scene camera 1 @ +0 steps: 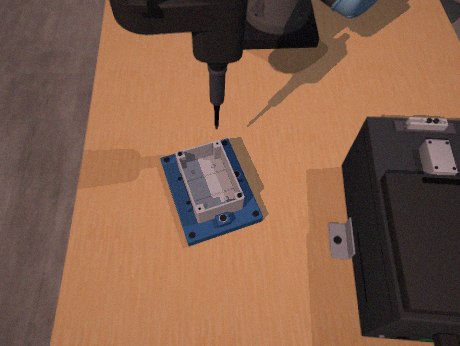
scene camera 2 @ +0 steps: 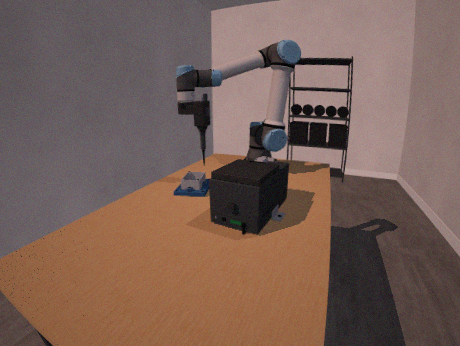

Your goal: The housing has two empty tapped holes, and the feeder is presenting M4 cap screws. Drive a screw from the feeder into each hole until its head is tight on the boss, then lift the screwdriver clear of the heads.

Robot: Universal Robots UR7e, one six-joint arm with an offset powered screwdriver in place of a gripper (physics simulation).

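The light grey, open-topped housing (scene camera 1: 220, 209) (scene camera 2: 193, 183) sits in a blue fixture plate (scene camera 1: 216, 234) (scene camera 2: 181, 192). Its far-left boss (scene camera 1: 180, 154) and near-right boss (scene camera 1: 239, 195) show dark round heads. The far-right hole (scene camera 1: 217, 144) and near-left hole (scene camera 1: 199, 208) look small and empty. My screwdriver (scene camera 1: 216, 128) (scene camera 2: 204, 165) points down, with its tip above the table and, in scene camera 1, just beyond the far-right corner. The tip is too small to tell whether it holds a screw. The black feeder (scene camera 1: 355, 210) (scene camera 2: 235, 197) has two dark screw heads (scene camera 1: 432, 120) at its pale outlet block.
A grey bracket (scene camera 1: 338, 241) (scene camera 2: 278, 215) sticks out from the feeder's side. A pale box with dark corner screws (scene camera 1: 439, 156) sits on the feeder. The arm's base stands behind on the wooden table (scene camera 1: 125, 285) (scene camera 2: 175, 280). A shelf rack (scene camera 2: 320, 61) stands at the back wall.
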